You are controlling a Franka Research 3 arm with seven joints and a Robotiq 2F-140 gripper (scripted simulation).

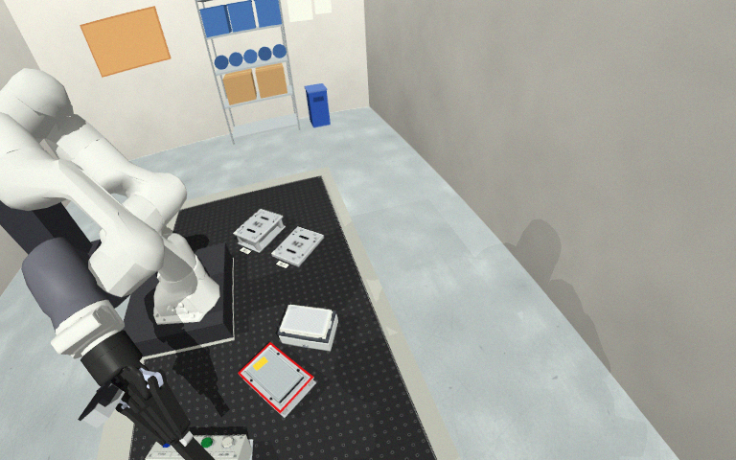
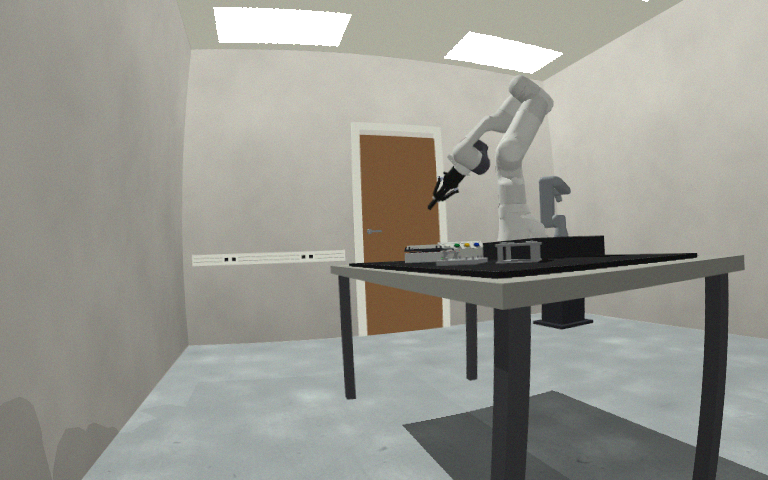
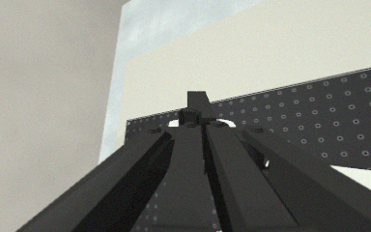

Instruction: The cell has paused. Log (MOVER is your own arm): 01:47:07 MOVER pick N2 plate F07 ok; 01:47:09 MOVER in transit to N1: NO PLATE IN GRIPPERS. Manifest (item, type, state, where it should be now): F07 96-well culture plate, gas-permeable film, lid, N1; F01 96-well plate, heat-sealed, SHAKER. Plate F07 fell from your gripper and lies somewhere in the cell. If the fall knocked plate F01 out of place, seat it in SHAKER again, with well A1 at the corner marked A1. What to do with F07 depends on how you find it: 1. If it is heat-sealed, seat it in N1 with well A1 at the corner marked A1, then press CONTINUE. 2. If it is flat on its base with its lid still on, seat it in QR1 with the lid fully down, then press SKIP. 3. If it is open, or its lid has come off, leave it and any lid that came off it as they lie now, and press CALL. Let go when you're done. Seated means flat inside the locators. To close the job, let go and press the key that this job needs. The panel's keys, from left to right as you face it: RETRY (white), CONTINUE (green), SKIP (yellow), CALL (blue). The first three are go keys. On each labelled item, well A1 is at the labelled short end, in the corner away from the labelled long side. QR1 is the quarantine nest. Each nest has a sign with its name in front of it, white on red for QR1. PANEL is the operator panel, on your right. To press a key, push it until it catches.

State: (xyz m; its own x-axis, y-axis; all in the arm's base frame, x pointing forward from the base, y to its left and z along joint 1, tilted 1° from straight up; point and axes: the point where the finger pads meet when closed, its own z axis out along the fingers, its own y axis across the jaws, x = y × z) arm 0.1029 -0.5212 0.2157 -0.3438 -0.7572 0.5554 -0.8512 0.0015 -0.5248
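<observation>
Now: the yellow skip key 21 cm below my hand, 13 cm behind it and 9 cm to the left of it. From my hand the other things lie so: blue call key: 21 cm below, 18 cm behind, 10 cm to the left; white retry key: 21 cm below, 7 cm to the left, 3 cm behind; green continue key: 21 cm below, 8 cm to the left, 8 cm behind.
</observation>
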